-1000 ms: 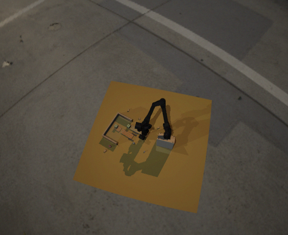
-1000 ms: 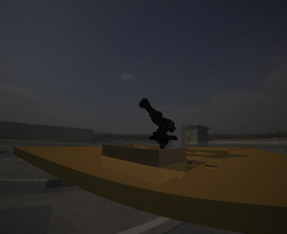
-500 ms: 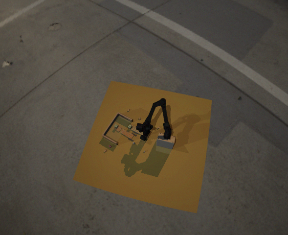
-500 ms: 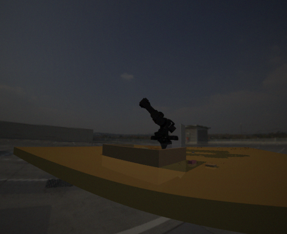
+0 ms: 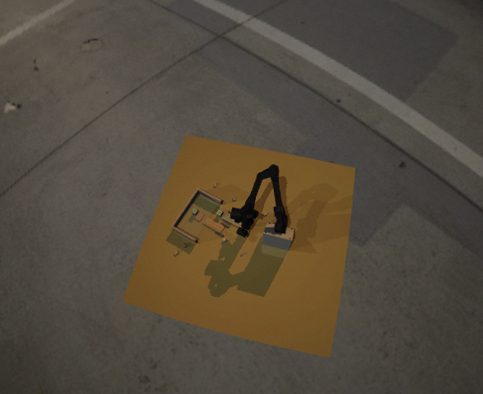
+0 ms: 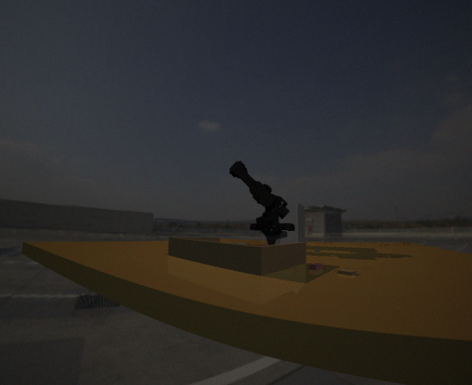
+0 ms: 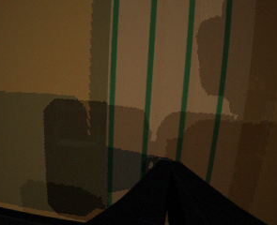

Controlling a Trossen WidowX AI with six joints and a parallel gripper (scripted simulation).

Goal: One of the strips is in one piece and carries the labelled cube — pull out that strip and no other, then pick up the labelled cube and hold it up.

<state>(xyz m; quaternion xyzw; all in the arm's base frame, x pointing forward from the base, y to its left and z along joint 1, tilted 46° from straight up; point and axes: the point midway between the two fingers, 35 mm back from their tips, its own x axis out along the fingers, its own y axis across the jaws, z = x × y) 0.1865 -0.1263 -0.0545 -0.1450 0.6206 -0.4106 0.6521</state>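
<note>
My gripper tip is now 9 cm short of the green-striped strip and 3 cm to the left of it. The rest, counted from my gripper tip: white block: 13 cm ahead, 11 cm to the left; pink piece: 38 cm ahead, 18 cm to the left.
</note>
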